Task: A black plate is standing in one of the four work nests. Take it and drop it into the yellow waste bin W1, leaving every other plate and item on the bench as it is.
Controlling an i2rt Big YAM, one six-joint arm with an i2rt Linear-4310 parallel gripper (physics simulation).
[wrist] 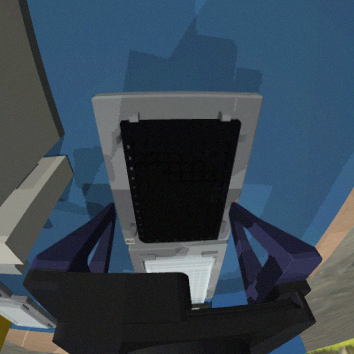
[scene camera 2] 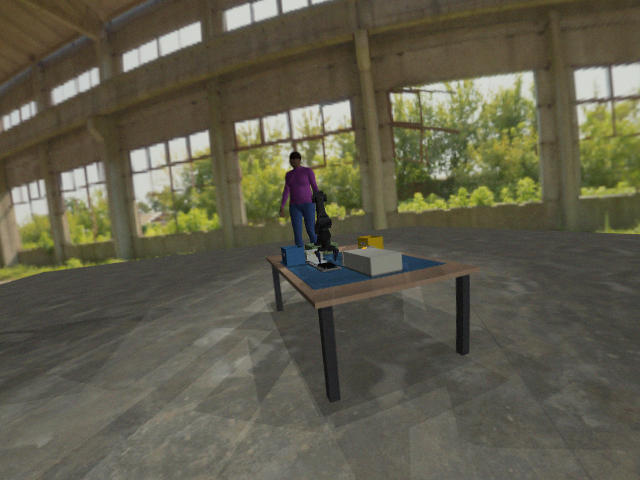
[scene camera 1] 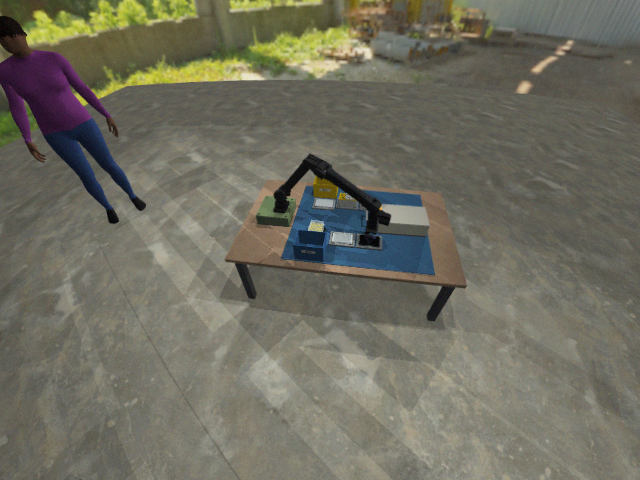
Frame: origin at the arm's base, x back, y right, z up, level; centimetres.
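Seen in the pictures: gripper, between the fingertips: [wrist: 173, 207] [scene camera 2: 327, 262] [scene camera 1: 369, 237]; arm's base, origin of its link: [scene camera 1: 281, 207].
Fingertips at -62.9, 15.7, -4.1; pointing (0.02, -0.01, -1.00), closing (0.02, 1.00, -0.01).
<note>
Offsets run from my fingertips to a thing's middle, as dx, dy, dz.
The black plate @[-0.2, +0.6, -1.7] [scene camera 1: 369, 241] [scene camera 2: 327, 266] [wrist: 180, 180] lies flat in a grey work nest @[-0.1, +0.5, -2.5] [wrist: 177, 104], its long sides running between my fingers in the wrist view. My gripper [scene camera 1: 370, 235] [scene camera 2: 327, 258] [wrist: 173, 207] is open and empty. It points down over the plate, with one finger beyond each long side, nearer the end towards the neighbouring nest. How high the fingertips stand is hard to tell. The yellow waste bin W1 @[+37.1, -48.5, +2.4] [scene camera 1: 325, 190] [scene camera 2: 371, 241] stands at the back of the blue mat, behind the arm in scene camera 1.
A white plate @[+17.3, +1.3, -1.7] [scene camera 1: 341, 238] [wrist: 202, 272] lies in the adjoining nest. Another pale plate @[+35.8, -33.2, -2.0] [scene camera 1: 324, 203] [wrist: 22, 312] lies near W1. A large grey box @[-20.5, -19.7, +1.7] [scene camera 1: 407, 223] [scene camera 2: 373, 261] [wrist: 22, 80] stands close beside my gripper. A blue bin @[+35.2, +15.3, +2.4] [scene camera 1: 308, 251] [scene camera 2: 292, 256] stands at the front left.
</note>
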